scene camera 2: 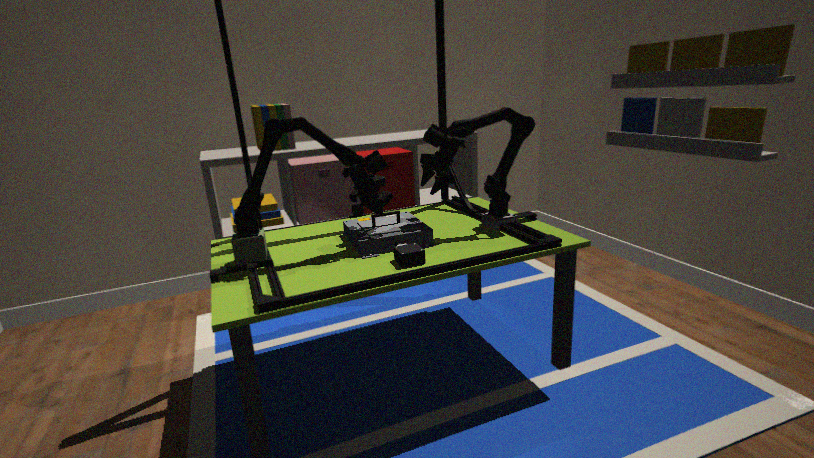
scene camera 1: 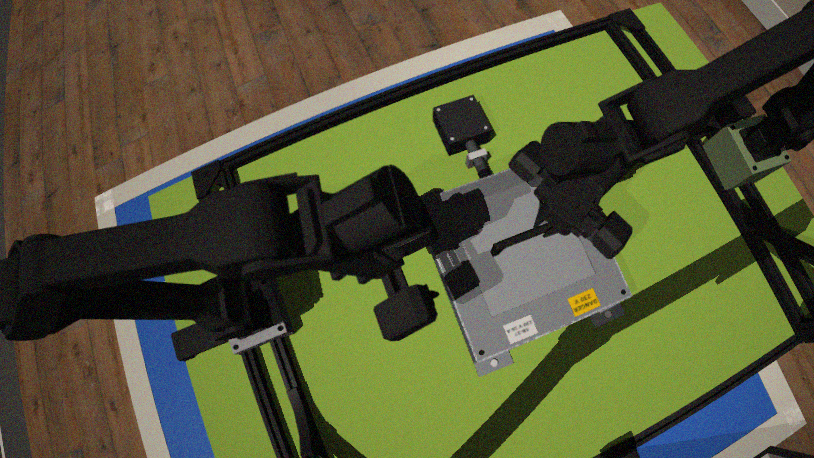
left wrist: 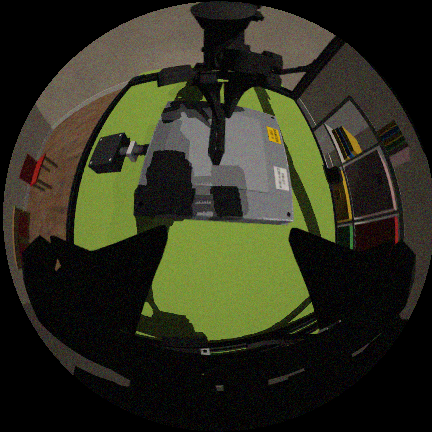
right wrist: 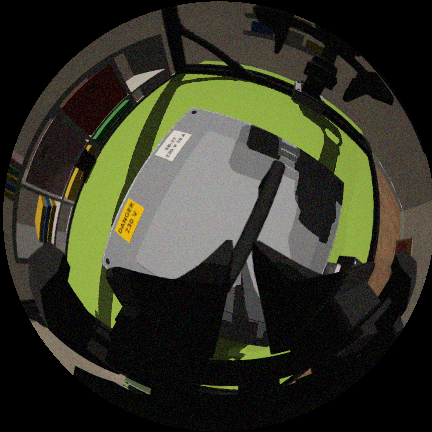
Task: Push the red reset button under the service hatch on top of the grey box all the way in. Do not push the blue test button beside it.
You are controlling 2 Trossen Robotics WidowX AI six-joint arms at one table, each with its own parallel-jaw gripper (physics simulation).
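Note:
The grey box lies on the table. The pale hatch panel appears flat on its top, with a black handle across it. My right gripper is shut on one end of the handle. My left gripper is open and empty, raised beside the box. The red and blue buttons do not show in any view.
A small black box stands beside the grey box, joined to it by a short connector. Black frame rails run along the table edges. Both arms reach over the table, and their shadows darken parts of the box.

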